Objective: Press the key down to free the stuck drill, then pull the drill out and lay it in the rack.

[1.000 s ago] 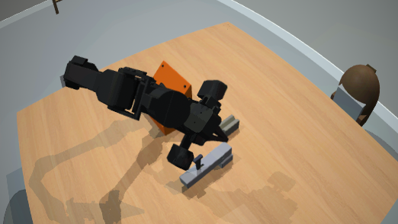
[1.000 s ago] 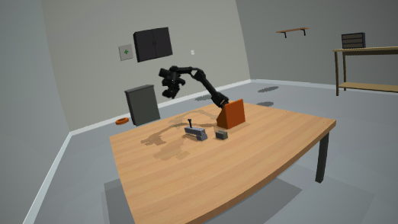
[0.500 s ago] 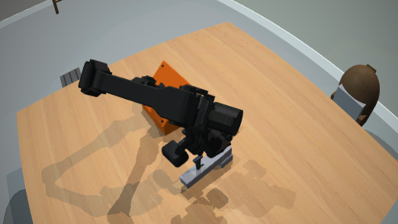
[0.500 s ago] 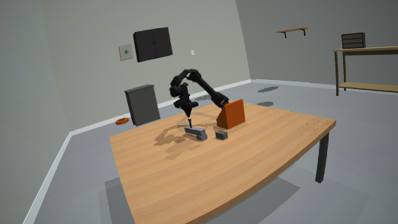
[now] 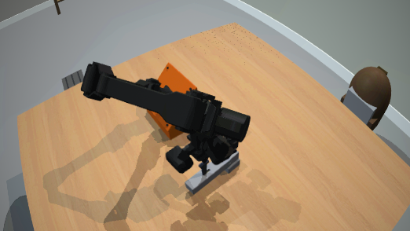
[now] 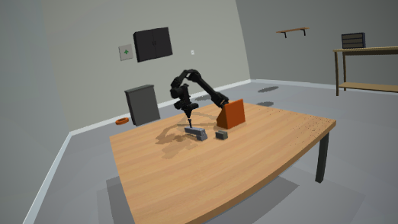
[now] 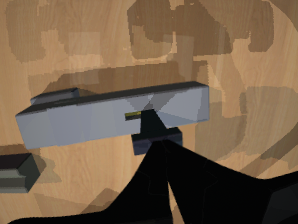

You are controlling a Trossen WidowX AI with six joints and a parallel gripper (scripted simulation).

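Now: the dark key 40 mm below my gripper tip. The rest, counted from my gripper tip: drill (80 mm below, 60 mm to the left, 10 mm behind); grey block (90 mm below, 40 mm to the left, 10 mm behind); grey rack (190 mm to the left, 110 mm below, 110 mm behind).
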